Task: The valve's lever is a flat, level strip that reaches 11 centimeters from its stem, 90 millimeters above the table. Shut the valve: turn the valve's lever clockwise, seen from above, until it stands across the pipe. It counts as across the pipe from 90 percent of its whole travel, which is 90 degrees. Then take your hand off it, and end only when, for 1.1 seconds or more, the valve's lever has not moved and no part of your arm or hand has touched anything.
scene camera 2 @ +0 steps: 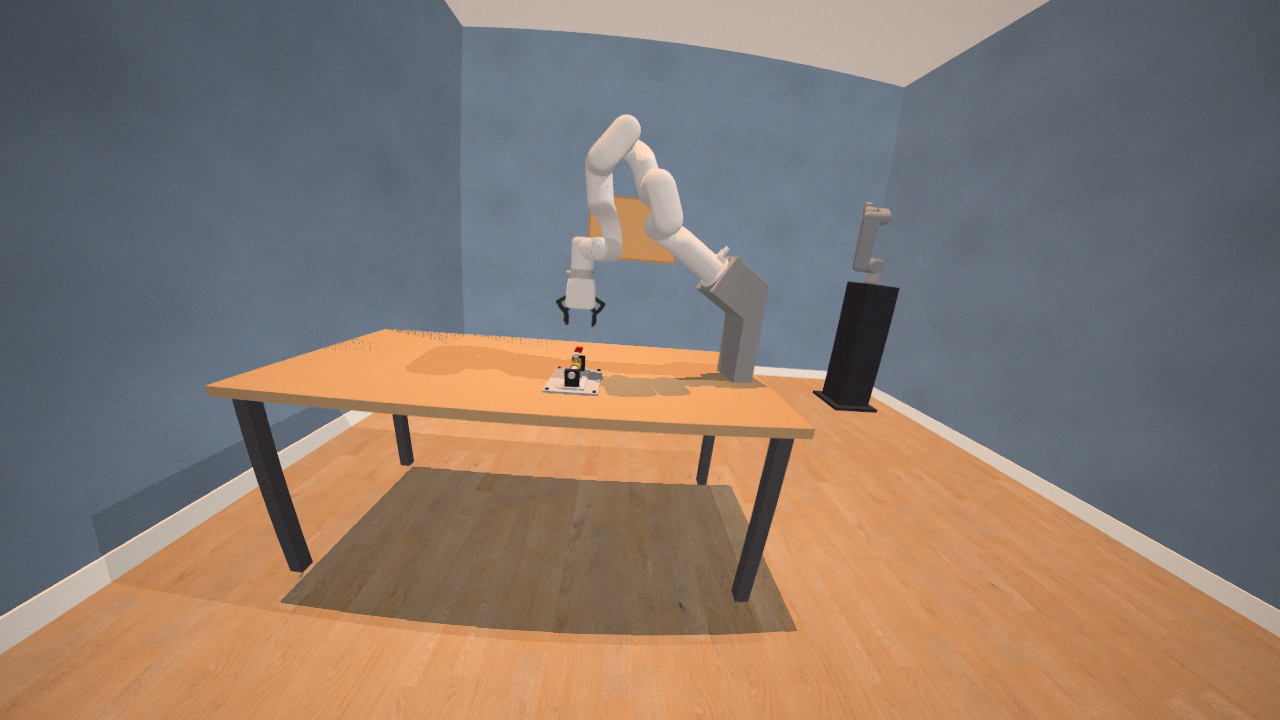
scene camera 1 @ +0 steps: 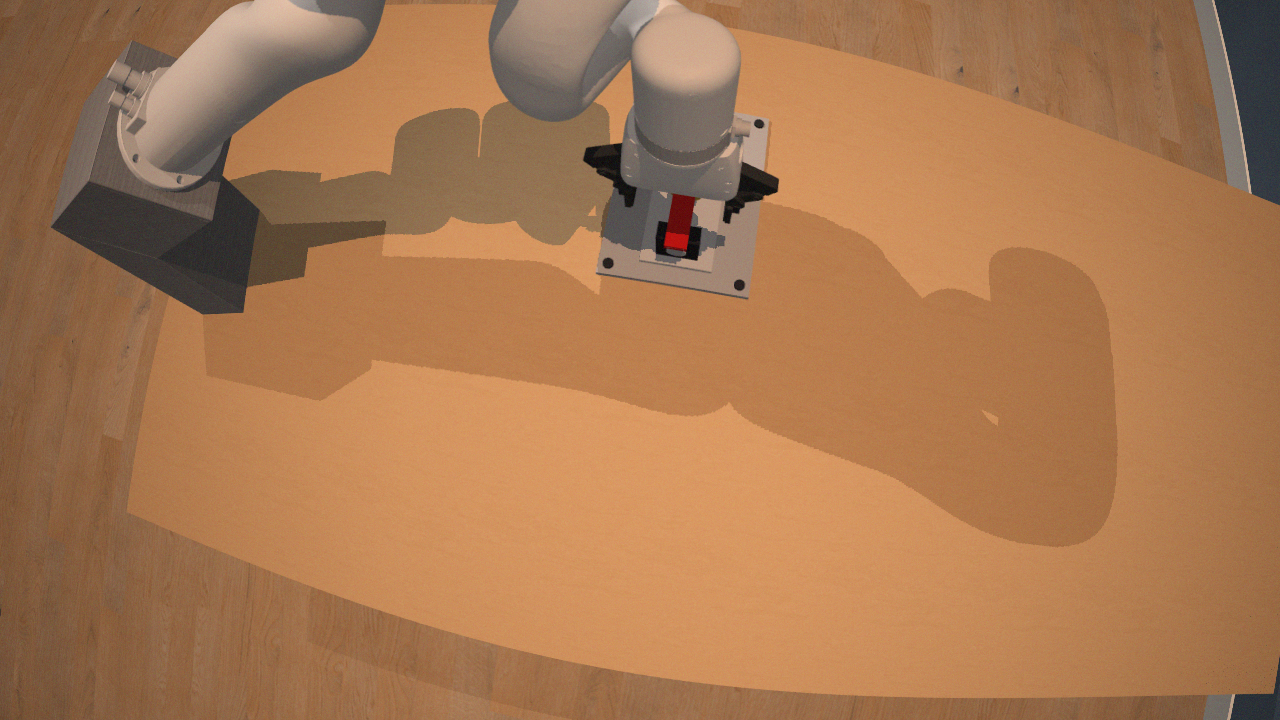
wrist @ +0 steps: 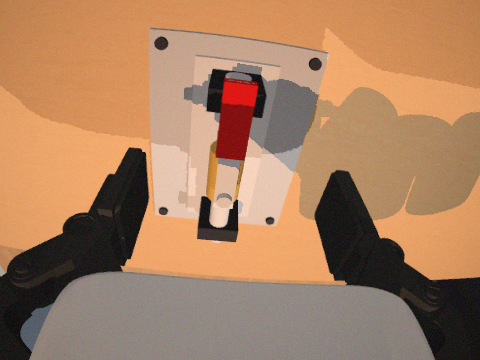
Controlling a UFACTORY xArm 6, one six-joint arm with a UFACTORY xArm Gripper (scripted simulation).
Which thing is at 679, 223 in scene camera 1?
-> A lever.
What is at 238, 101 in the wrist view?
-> A lever.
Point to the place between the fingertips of my gripper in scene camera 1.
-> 680, 201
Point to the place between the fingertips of my gripper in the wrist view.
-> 237, 183
